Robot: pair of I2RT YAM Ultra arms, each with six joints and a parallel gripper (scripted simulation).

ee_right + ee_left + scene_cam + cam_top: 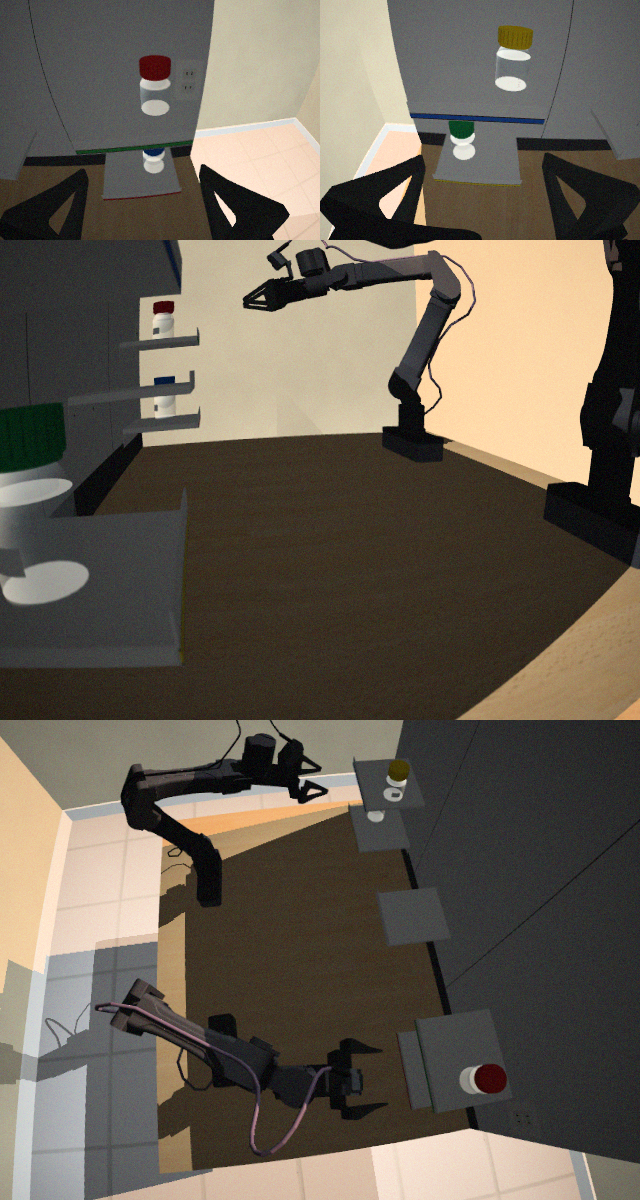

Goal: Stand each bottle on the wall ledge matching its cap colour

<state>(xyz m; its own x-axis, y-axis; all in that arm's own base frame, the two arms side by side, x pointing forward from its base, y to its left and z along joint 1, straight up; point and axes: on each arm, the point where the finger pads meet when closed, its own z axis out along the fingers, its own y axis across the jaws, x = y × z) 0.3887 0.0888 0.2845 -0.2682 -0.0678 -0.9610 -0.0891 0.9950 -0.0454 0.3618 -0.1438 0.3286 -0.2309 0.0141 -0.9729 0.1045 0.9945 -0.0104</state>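
The red-capped bottle is 21 cm ahead of my right hand, 5 cm to the right of it and 4 cm below it. Also, from my right hand: green strip (12 cm ahead, 1 cm to the left, 9 cm below); blue-capped bottle (20 cm ahead, 4 cm to the right, 23 cm below); yellow-capped bottle (24 cm ahead, 74 cm to the left, 4 cm below).
Now: the green-capped bottle 20 cm ahead of my left hand, 5 cm to the left of it and 19 cm below it. Round my left hand: yellow strip (12 cm ahead, 1 cm to the left, 24 cm below); then blue strip (12 cm ahead, 1 cm to the left, 5 cm below); then yellow-capped bottle (20 cm ahead, 5 cm to the right).
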